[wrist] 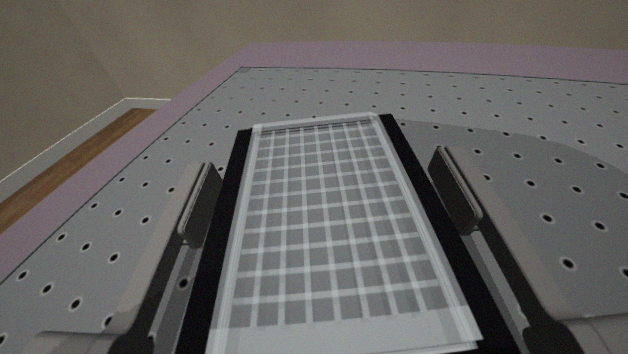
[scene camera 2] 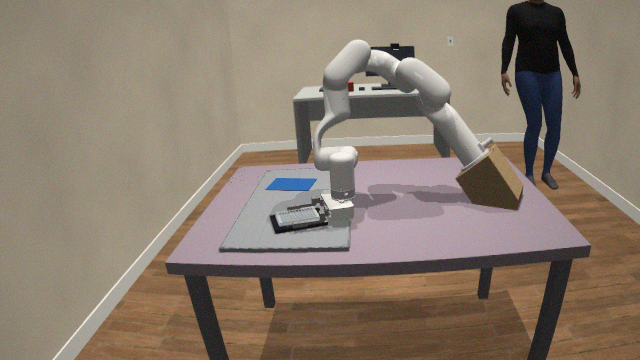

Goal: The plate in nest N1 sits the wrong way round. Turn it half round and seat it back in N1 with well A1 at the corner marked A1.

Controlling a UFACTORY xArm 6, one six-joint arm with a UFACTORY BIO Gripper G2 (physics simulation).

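A clear, gridded well plate (scene camera 2: 298, 216) (wrist: 325, 210) sits in the black nest (scene camera 2: 275, 226) (wrist: 395, 135), its long sides running away from the wrist camera. My gripper (scene camera 2: 294, 217) (wrist: 326, 192) straddles the plate, one finger along each long side. The fingers are partly closed and stand open, with a gap between each pad and the plate in the wrist view; the black nest edges show in those gaps. The near end of the nest is cut off in the wrist view, and no A1 label shows. I cannot read the plate's well A1 corner.
The nest stands on a grey perforated board (scene camera 2: 240, 240) (wrist: 575, 240) on the mauve table (scene camera 2: 450, 235) (wrist: 400, 55). A flat blue rectangle (scene camera 2: 291, 184) lies farther back on the board. The arm's brown base block (scene camera 2: 492, 180) is at the right. A person (scene camera 2: 537, 45) stands behind the table.
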